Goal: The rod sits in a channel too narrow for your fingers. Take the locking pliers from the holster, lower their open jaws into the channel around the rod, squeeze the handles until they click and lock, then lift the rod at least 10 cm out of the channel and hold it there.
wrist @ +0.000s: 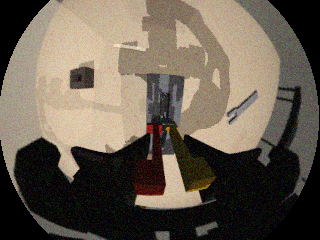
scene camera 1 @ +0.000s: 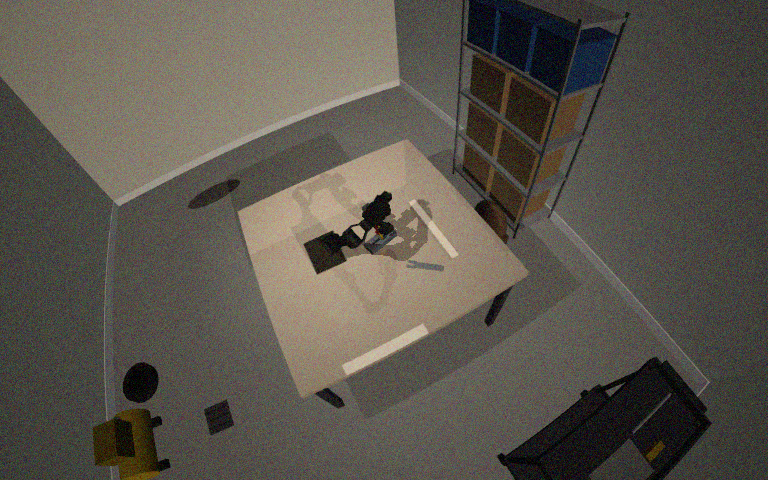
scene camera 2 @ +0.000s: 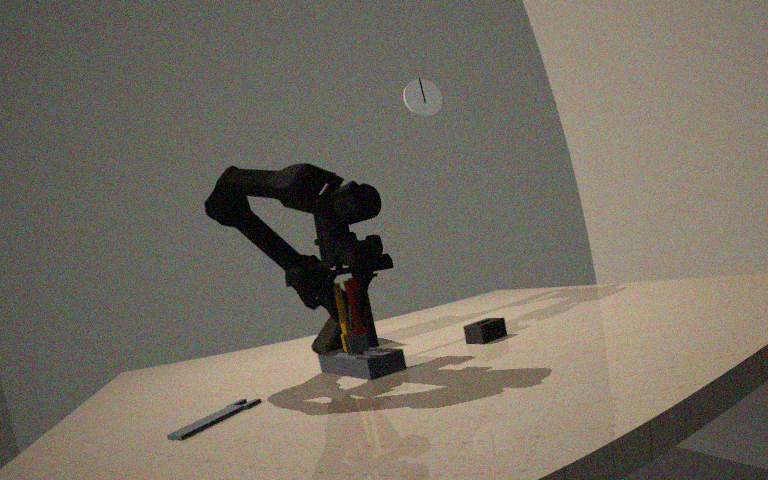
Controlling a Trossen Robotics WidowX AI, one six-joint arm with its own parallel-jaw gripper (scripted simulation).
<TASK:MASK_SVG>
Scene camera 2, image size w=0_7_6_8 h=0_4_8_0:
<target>my gripper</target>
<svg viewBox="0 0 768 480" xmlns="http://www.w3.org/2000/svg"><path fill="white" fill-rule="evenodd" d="M379 235L366 236L365 240L357 240L356 234L350 232L349 227L332 228L317 232L318 239L315 240L315 245L319 245L322 259L322 263L319 263L320 269L314 265L287 270L285 274L286 287L309 283L309 285L305 286L306 289L311 288L323 303L335 322L339 322L334 282L330 282L329 277L351 273L352 278L348 278L348 280L357 280L359 290L354 291L360 317L363 316L368 286L373 277L376 277L378 274L373 274L373 272L394 268L392 258L387 253L382 254L383 245Z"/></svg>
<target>flat grey forked bar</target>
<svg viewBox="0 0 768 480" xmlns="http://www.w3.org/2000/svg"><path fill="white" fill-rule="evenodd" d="M261 400L255 398L248 403L247 399L237 400L214 414L199 419L199 421L178 429L171 434L169 433L167 437L168 439L175 440L186 439L235 413L261 403Z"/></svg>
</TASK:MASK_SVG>
